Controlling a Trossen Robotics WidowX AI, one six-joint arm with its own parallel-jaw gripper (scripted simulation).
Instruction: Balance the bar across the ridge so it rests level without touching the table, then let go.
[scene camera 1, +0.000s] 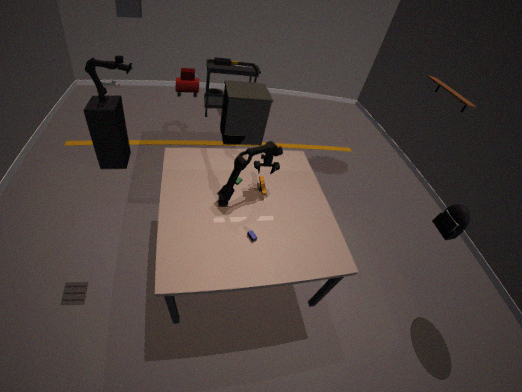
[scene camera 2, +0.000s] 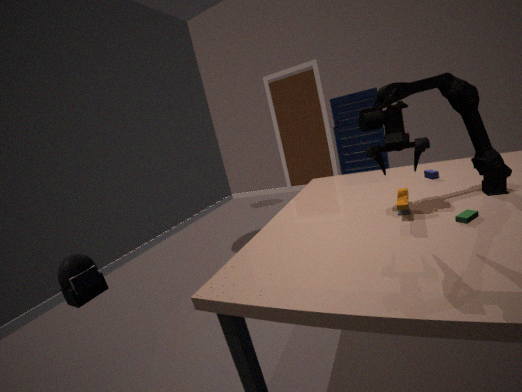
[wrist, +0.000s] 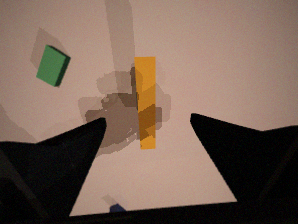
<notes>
My gripper (scene camera 2: 399, 173) is open, with nothing in its grasp. Also in view: a bar (wrist: 144, 66) and a green block (wrist: 53, 65).
My gripper is seen too in the wrist view (wrist: 149, 119).
</notes>
